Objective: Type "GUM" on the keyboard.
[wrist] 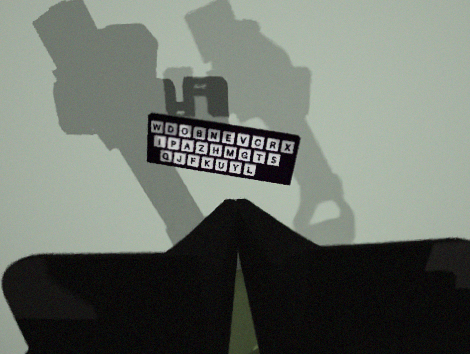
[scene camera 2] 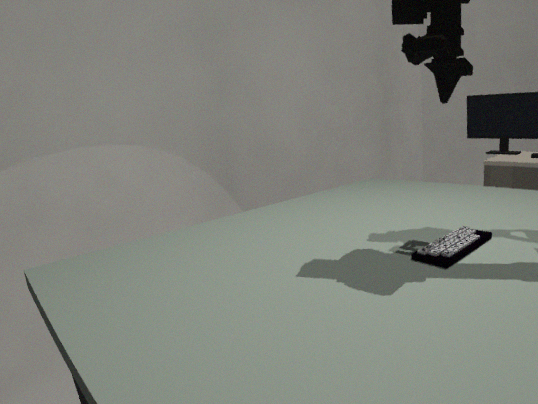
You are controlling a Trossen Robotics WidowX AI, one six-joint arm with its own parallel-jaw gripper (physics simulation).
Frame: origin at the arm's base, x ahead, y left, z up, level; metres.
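Seen in the pictures: gripper, fingertip midpoint: [wrist: 235,209] [scene camera 2: 443,103].
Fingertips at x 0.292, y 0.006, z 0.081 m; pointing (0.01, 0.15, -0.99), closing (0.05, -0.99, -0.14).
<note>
Offsets run from my fingertips to a thing's middle. Level surfaces: height alone.
A small black keyboard @(dx -0.043, dy +0.045, dz -0.257 m) [scene camera 2: 452,245] [wrist: 272,169] with white letter keys lies flat on the pale green table. In the wrist view its top row reads W D O B N E V C R X, the middle row I P A Z H M G T S, and the bottom row Q J F K U Y L. The G key @(dx -0.046, dy +0.012, dz -0.251 m) [wrist: 244,155] and the M key @(dx -0.044, dy +0.031, dz -0.251 m) [wrist: 230,153] sit side by side in the middle row, and the U key @(dx -0.062, dy +0.043, dz -0.251 m) [wrist: 221,165] is in the bottom row. My black gripper [scene camera 2: 444,102] [wrist: 235,209] is shut and empty, pointing down, high above the table. In the wrist view its tips show just below the keyboard.
The pale green table @(dz -0.266 m) [scene camera 2: 225,320] [wrist: 400,165] carries shadows of the arm around the keyboard. A dark monitor [scene camera 2: 502,116] stands on a separate cabinet [scene camera 2: 510,175] behind the table at the right. The table's left corner shows in the scene view.
</note>
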